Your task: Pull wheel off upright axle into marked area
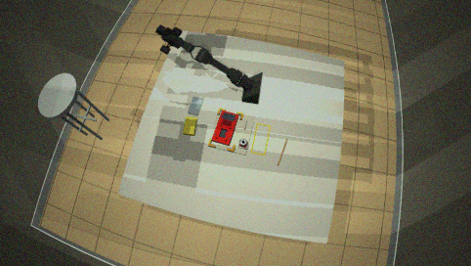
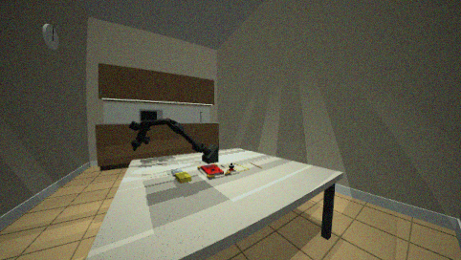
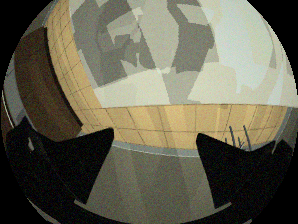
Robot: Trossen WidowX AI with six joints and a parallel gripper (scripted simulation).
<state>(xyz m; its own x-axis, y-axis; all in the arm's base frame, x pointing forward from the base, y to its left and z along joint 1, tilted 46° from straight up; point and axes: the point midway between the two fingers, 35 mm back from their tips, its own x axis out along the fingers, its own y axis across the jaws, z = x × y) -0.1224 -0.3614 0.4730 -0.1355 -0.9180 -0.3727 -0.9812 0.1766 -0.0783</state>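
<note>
Now: the yellow block 47 cm ahead of my gripper tip, 34 cm to the left of it and 13 cm below it. From my gripper tip the other things lie so: grey block (33 cm ahead, 32 cm to the left, 14 cm below).
</note>
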